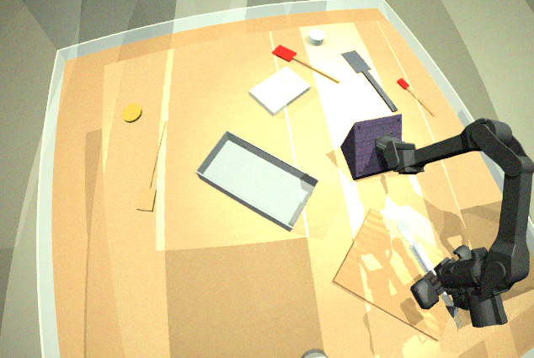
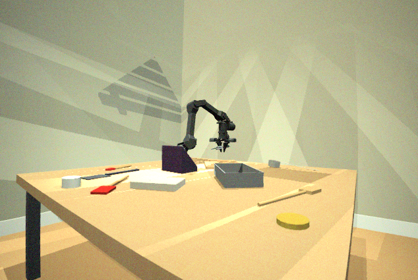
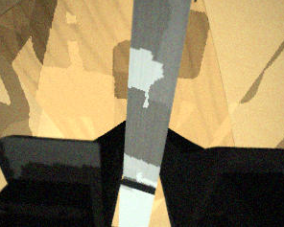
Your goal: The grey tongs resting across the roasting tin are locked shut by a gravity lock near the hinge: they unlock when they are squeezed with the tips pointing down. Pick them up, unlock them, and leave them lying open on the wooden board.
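My gripper tip is 80 mm above the wooden board, 20 mm to the left of it and 10 mm short of it. The rest, counted from my gripper tip: white slab 720 mm to the right, 110 mm ahead, 70 mm below; then grey roasting tin 430 mm to the right, 300 mm ahead, 60 mm below; then dark spatula 700 mm to the right, 260 mm behind, 80 mm below.
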